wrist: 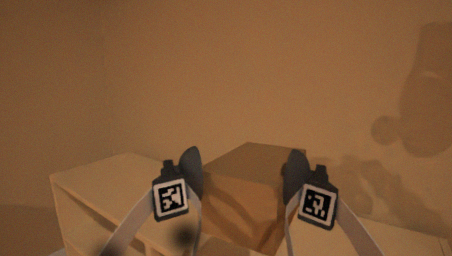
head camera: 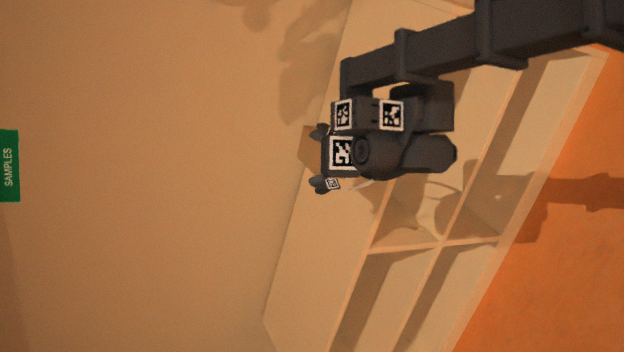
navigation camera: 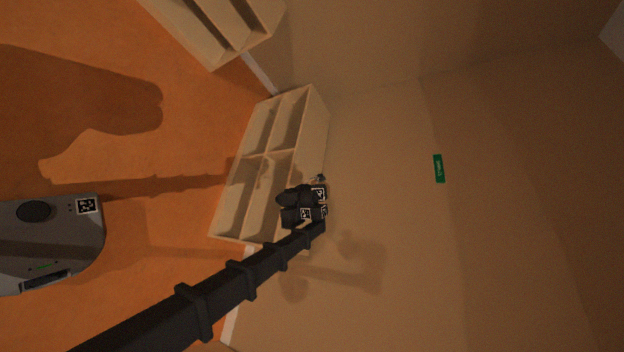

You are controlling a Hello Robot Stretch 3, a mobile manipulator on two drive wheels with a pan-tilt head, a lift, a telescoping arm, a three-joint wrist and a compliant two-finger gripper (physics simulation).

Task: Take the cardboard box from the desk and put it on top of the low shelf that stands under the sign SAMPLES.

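Places are measured from the robot's base along level axes (x ahead, y left, z up), in metres.
Pixels of known places: gripper, between the fingertips: (wrist: 242, 167) (head camera: 315, 158); robot's base, origin of its link: (navigation camera: 34, 210).
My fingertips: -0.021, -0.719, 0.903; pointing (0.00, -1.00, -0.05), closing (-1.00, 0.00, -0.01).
Ahead of a thing's pixels: the offset from my fingertips to its top centre, as dx, dy, dz. Level surfaces: height alone.
The brown cardboard box @(-0.013, -0.008, +0.006) (head camera: 309, 151) (wrist: 245, 205) is between the two fingers of my gripper (head camera: 319, 158) (wrist: 242, 167), which is shut on it. In the head view the gripper body hides much of the box. The low shelf @(dz -0.292) (head camera: 315, 260) (navigation camera: 316, 125) (wrist: 117, 175) is pale wood with open compartments. Gripper and box are at its top, near the wall side in the head view; whether the box's underside touches the top is hidden. The green sign SAMPLES @(+0.018, -0.612, +0.523) (head camera: 9, 166) (navigation camera: 438, 168) is on the wall above the shelf.
A second pale shelf unit (navigation camera: 276, 15) stands at the upper left of the navigation view. My dark telescoping arm (head camera: 440, 45) (navigation camera: 150, 315) reaches over the orange floor @(dz -0.902) (head camera: 550, 300) towards the low shelf. My base (navigation camera: 50, 240) stands on that floor. The wall runs behind the shelf.
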